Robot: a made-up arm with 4 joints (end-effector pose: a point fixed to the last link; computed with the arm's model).
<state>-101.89 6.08 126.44 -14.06</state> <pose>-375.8 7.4 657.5 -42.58 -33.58 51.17</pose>
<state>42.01 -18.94 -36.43 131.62</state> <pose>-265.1 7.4 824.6 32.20 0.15 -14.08</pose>
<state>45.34 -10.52 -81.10 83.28</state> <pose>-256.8 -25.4 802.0 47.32 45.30 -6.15</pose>
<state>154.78 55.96 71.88 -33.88</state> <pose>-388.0 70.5 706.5 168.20 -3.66 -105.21</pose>
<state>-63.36 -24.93 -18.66 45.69</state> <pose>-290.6 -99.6 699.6 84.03 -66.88 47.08</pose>
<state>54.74 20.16 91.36 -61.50</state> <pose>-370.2 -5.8 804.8 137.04 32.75 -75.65</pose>
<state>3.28 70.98 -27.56 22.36</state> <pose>-340.2 -60.3 733.6 132.72 -20.98 30.39</pose>
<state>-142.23 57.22 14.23 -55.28</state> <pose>-356.2 44.8 654.7 -137.09 -12.17 -133.73</pose>
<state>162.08 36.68 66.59 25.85</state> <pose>-380.8 66.0 698.4 172.48 32.53 -84.61</pose>
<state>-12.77 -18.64 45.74 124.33</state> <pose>-333.4 -69.9 785.1 76.44 -67.25 5.76</pose>
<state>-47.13 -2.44 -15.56 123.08</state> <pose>-281.4 -92.2 714.6 126.94 12.24 -1.09</pose>
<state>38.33 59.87 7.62 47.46</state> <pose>-333.5 -27.7 794.8 65.19 0.46 39.62</pose>
